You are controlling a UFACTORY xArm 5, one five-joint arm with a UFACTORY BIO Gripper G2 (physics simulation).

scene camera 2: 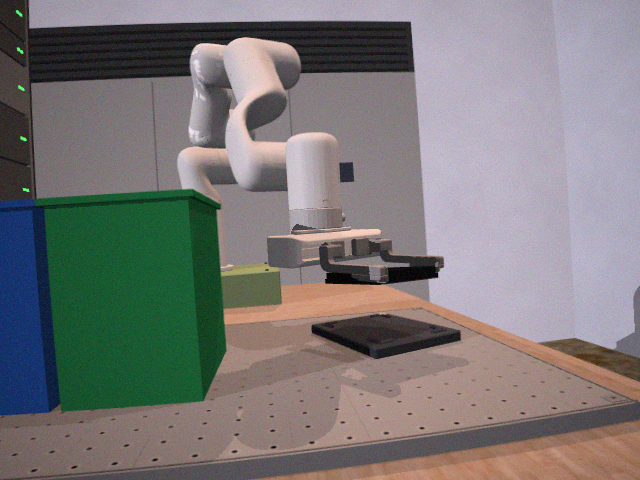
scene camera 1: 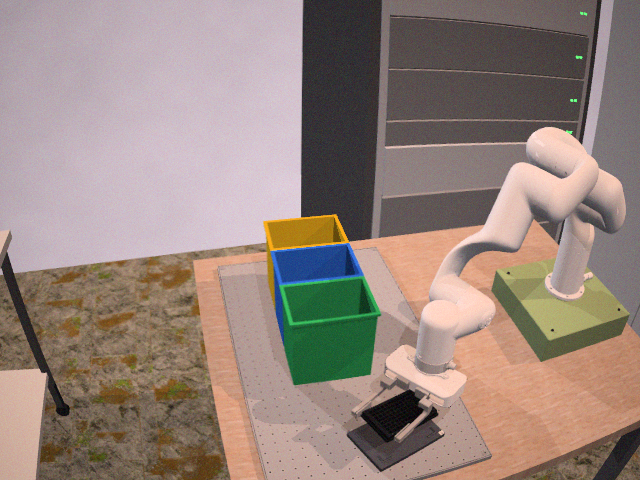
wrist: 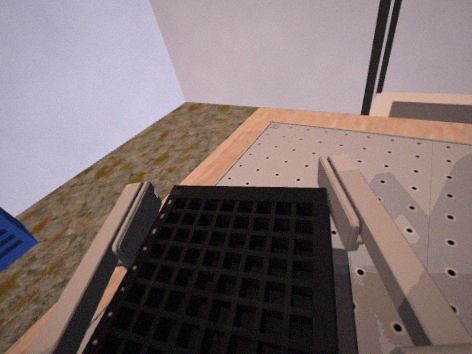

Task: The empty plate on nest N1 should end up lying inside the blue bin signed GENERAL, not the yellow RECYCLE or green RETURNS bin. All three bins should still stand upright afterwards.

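Where they show: hand, its tool point: [scene camera 2: 399, 268] [scene camera 1: 382, 421] [wrist: 232, 210]; arm's base, origin of its link: [scene camera 1: 564, 287].
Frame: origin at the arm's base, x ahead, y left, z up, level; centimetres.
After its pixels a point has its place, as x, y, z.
My gripper [scene camera 1: 377, 426] @[65.0, 27.0, 2.9] [scene camera 2: 410, 268] @[65.0, 27.0, 2.9] [wrist: 237, 215] @[65.0, 27.0, 2.9] is shut on the black plate [scene camera 1: 395, 414] @[62.0, 26.0, 2.6] [scene camera 2: 413, 272] @[66.4, 28.1, 2.4] [wrist: 232, 250] @[63.4, 26.0, 2.7], one finger along each side, and holds it nearly level in the air. The plate has a grid of square wells, which look empty. Below it the dark nest [scene camera 1: 385, 457] @[64.9, 30.9, -4.8] [scene camera 2: 413, 339] @[68.1, 27.0, -4.8] lies on the pegboard with a gap between them. The blue bin [scene camera 1: 310, 261] @[65.9, -19.2, 8.5] [scene camera 2: 18, 310] @[75.1, -9.9, 2.8] stands upright between the yellow bin [scene camera 1: 299, 231] @[65.0, -32.2, 8.5] and the green bin [scene camera 1: 333, 346] @[68.0, 5.5, 4.4] [scene camera 2: 121, 304] @[75.8, -1.3, 2.7], which are also upright. The bin signs are not visible.
The bins stand close together on the perforated board [scene camera 1: 268, 413] @[83.5, 11.8, -6.0] [scene camera 2: 248, 428] @[82.9, 8.6, -6.0] [wrist: 310, 145] @[83.5, 28.7, -6.0], to the left of the gripper in scene camera 2. The green bin is nearest to the gripper. The arm's green base block [scene camera 1: 558, 330] @[12.7, 14.6, 0.1] [scene camera 2: 250, 289] @[17.0, 10.0, -3.6] stands on the wooden table [scene camera 1: 496, 408] @[35.8, 25.5, -7.3].
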